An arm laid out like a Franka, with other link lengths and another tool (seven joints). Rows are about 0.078 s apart.
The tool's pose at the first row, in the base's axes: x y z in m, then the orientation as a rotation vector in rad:
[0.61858 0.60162 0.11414 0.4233 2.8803 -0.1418]
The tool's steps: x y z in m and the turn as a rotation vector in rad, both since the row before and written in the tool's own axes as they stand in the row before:
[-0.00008 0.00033 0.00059 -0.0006 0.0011 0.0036]
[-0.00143 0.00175 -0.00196 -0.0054 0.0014 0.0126]
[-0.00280 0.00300 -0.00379 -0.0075 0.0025 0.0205]
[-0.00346 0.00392 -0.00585 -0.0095 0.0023 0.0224]
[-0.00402 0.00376 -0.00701 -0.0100 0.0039 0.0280]
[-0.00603 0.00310 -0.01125 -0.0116 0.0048 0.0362]
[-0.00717 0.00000 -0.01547 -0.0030 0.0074 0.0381]
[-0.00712 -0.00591 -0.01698 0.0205 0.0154 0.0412]
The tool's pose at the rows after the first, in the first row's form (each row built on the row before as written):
[0.61887 0.60184 0.11357 0.4286 2.8804 -0.1401]
[0.62032 0.60336 0.11570 0.4459 2.8782 -0.1299]
[0.62306 0.60586 0.11988 0.4744 2.8747 -0.1152]
[0.62631 0.60916 0.12621 0.5051 2.8700 -0.0973]
[0.62982 0.61209 0.13386 0.5439 2.8647 -0.0774]
[0.63407 0.61387 0.14616 0.5942 2.8569 -0.0535]
[0.63724 0.61232 0.16284 0.6493 2.8512 -0.0409]
[0.63749 0.60523 0.18083 0.7153 2.8547 -0.0589]

